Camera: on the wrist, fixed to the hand. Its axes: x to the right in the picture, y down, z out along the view.
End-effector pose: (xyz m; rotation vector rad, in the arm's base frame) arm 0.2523 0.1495 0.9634 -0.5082 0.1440 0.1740
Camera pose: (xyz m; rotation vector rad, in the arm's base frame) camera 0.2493 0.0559 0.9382 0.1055 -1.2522 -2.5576
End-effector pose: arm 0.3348 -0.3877 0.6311 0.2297 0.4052 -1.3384
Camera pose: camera 0.2564 -0.3668 0.5779 0.5508 0.2637 1.8766
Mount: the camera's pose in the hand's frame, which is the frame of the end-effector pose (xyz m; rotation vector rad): -0.0105 -0.0680 -0.0684 0.3018 -0.6463 -3.0112
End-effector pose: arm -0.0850 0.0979 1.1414 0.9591 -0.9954 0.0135
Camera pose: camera -0.0148 0.1077 1.0751 -1.5632 -0.7596 2.3359
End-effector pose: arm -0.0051 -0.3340 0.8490 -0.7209 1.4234 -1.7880
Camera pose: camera -0.0665 -0.2784 0.8995 1.5657 0.9650 0.8756
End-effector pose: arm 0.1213 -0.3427 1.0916 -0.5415 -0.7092 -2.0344
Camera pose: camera 0.0615 -0.3517 1.0158 -0.3083 0.8326 0.8025
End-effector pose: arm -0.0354 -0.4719 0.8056 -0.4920 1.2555 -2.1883
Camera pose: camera -0.0855 -0.3926 0.8306 1.3586 0.6893 0.6770
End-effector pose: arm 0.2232 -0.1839 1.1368 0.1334 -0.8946 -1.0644
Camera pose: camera 0.2210 -0.2315 1.0523 -0.8861 0.3730 1.7257
